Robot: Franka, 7 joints.
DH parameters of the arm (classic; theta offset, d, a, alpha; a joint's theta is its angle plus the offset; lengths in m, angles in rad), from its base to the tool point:
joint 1: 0 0.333 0 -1.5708
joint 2: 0 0 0 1.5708
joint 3: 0 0.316 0.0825 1.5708
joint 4: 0 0 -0.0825 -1.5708
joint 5: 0 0.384 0 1.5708
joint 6: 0 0 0.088 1.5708
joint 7: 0 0.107 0 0
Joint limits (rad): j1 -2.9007..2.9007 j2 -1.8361..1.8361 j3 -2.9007..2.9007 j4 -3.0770..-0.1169 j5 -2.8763..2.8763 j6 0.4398..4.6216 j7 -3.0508..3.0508
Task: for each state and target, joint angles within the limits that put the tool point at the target. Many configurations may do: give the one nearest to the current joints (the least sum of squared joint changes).
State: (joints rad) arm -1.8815 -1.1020 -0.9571 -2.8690 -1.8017 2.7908 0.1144
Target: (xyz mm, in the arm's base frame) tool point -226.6 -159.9 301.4
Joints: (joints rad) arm -1.9116 -0.8865 -1.0910 -3.0646 -1.8167 2.6887 0.1144
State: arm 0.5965 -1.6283 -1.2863 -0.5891 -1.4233 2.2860 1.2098
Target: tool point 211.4 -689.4 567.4
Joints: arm 1.0004 -1.4371 -1.2101 -1.3690 -1.3586 2.1924 1.2098
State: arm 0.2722 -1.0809 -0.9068 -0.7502 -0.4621 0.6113 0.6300
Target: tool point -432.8 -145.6 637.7
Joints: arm -0.3897 -1.4895 -0.7310 -1.2968 -0.3140 0.4398 0.6300
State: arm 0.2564 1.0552 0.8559 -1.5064 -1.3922 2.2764 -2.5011
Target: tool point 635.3 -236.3 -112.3
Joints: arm -0.4952 1.5083 0.2481 -1.0518 -1.4420 2.2456 -2.5011
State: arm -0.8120 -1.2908 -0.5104 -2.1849 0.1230 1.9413 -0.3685
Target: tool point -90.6 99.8 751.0
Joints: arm -0.9903 -1.8361 -0.1029 -2.2040 0.2127 1.4849 -0.3685
